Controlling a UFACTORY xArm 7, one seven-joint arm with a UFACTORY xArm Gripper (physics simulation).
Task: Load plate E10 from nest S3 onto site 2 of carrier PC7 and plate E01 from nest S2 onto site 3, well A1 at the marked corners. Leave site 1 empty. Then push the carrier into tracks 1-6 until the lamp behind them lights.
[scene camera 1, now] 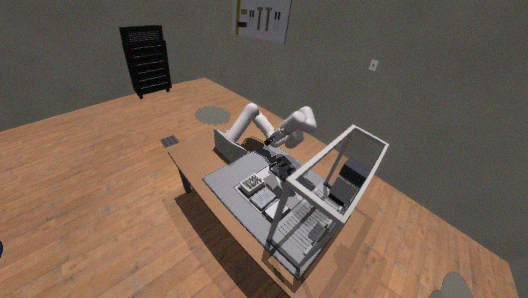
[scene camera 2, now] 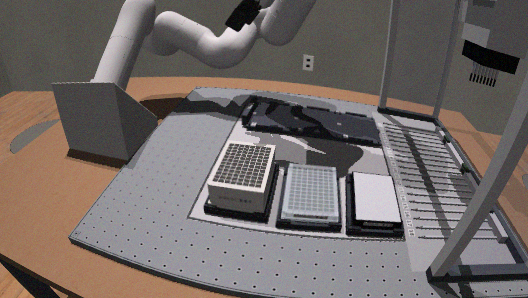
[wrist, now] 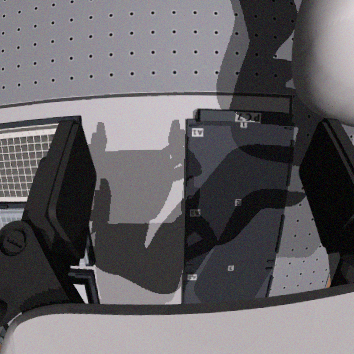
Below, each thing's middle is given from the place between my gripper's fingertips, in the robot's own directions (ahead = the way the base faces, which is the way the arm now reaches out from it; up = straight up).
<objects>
Now: hand 6 cm short of the tall white block (scene camera 2: 241, 180), 19 cm to the left of it and 21 cm above it. The rest, counted from my hand: dark carrier (scene camera 2: 275, 117) 17 cm ahead, 8 cm to the left, 23 cm below; pipetting head (scene camera 2: 488, 38) 51 cm ahead, 6 cm to the right, 9 cm above.
</objects>
